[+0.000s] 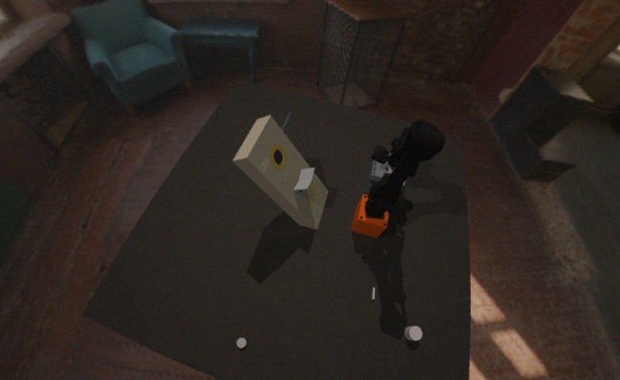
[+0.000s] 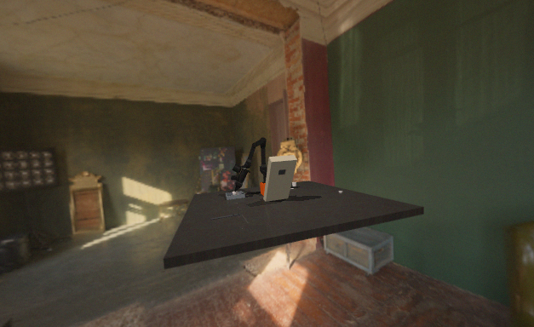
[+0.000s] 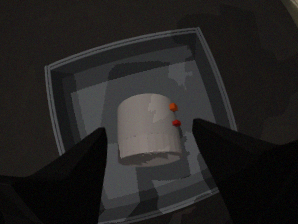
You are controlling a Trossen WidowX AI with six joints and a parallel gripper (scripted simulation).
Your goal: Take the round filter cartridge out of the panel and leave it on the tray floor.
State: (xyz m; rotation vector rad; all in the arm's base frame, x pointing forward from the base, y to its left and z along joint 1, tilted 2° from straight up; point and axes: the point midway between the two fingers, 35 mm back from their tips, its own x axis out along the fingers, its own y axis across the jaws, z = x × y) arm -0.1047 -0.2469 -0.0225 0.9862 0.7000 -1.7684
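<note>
Now: gripper tip 1 cm above the round filter cartridge. The rest, counted from my gripper tip: tray 4 cm below; grey bracket 37 cm ahead, 21 cm to the left, 10 cm above; beige service panel 43 cm ahead, 20 cm to the left, 12 cm above.
</note>
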